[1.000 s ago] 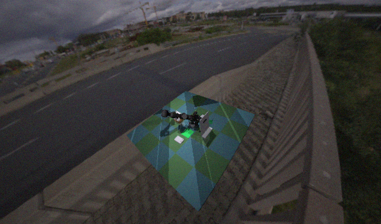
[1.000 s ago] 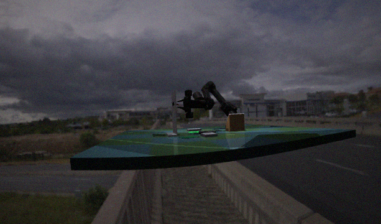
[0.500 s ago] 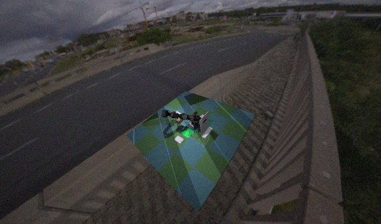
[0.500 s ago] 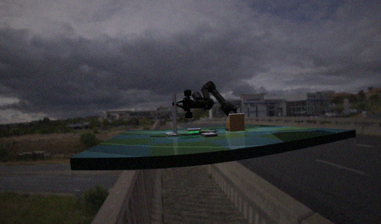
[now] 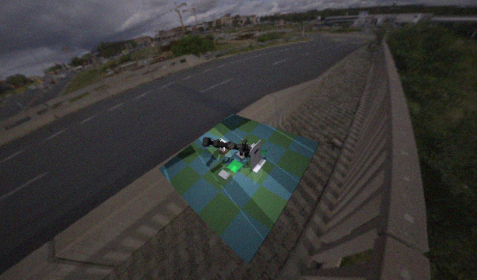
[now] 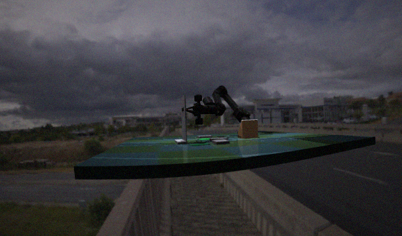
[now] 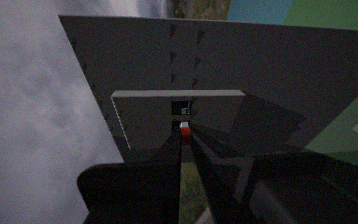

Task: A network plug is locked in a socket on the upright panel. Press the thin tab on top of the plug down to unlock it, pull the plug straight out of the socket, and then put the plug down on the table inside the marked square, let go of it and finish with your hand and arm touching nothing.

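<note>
Right now my gripper tip is 14 cm past the green marked square, 15 cm to the left of it and 20 cm above it. Also, from my gripper tip: grey upright panel (2 cm ahead, 7 cm below); then network plug (1 cm ahead).
</note>
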